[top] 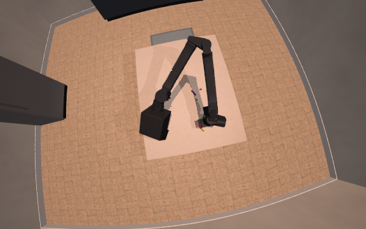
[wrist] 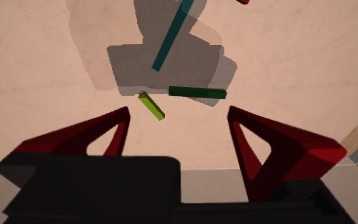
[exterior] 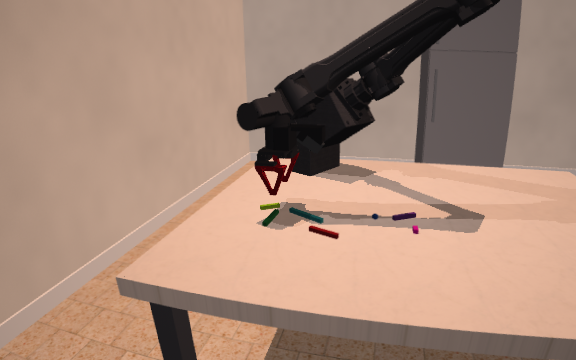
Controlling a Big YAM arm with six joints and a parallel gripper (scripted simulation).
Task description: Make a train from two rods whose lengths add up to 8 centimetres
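My hand is 80 mm past the magenta rod, 310 mm to the right of it and 70 mm above it. Round my hand: green rod 30 mm ahead, 10 mm to the right, 70 mm below; turquoise rod 20 mm behind, 60 mm to the left, 70 mm below; lime rod 20 mm behind, 50 mm to the right, 70 mm below.
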